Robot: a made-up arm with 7 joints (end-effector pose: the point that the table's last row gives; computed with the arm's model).
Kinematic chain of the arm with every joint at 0, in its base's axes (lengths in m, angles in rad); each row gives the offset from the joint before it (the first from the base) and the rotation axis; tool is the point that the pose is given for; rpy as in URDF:
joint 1: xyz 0 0 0.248 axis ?
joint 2: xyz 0 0 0 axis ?
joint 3: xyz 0 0 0.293 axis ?
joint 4: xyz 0.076 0 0 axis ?
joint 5: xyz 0.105 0 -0.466 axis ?
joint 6: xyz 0 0 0 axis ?
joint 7: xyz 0.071 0 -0.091 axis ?
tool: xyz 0 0 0 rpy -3.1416 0 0
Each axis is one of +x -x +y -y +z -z.
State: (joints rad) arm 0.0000 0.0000 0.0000 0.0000 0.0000 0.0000 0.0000
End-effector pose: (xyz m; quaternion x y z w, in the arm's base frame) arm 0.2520 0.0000 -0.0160 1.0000 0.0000 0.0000 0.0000
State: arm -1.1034 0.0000 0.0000 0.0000 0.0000 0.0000 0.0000
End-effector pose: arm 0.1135 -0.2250 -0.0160 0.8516 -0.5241 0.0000 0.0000
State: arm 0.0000 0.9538 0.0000 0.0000 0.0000 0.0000 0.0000
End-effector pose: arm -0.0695 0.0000 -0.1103 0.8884 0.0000 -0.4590 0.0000
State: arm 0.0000 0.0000 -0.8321 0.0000 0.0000 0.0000 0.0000
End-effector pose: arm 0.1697 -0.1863 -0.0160 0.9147 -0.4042 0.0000 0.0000
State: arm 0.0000 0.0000 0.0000 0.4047 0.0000 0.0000 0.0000
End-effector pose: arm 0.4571 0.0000 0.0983 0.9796 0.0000 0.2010 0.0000
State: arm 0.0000 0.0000 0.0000 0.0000 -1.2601 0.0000 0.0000
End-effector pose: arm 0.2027 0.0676 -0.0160 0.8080 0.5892 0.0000 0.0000
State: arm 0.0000 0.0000 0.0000 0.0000 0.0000 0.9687 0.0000
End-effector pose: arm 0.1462 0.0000 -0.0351 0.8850 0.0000 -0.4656 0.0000
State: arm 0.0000 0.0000 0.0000 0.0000 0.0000 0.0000 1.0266
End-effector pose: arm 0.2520 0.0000 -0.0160 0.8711 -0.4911 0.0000 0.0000
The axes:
joint 1: +z
joint 2: +y
joint 3: +z
joint 4: -y
joint 5: -z
joint 6: +y
joint 7: -z

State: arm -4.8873 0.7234 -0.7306 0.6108 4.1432 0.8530 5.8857
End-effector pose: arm 0.3788 0.1323 -0.0782 -0.1288 0.7956 -0.2657 0.5291
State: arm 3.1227 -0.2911 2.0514 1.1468 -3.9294 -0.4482 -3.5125
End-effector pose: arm 0.2073 -0.5350 0.2971 0.9045 -0.0021 -0.0839 0.4182
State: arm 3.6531 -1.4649 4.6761 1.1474 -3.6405 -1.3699 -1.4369
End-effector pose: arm -0.1003 0.4686 0.1966 0.8351 0.2799 -0.4332 0.1914
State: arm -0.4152 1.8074 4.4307 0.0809 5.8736 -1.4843 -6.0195
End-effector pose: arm -0.1940 -0.2429 0.3154 0.7294 -0.1664 -0.1530 0.6456
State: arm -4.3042 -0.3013 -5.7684 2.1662 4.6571 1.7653 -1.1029
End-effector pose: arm -0.2037 0.1473 1.0222 0.2097 0.6629 0.6205 0.3628
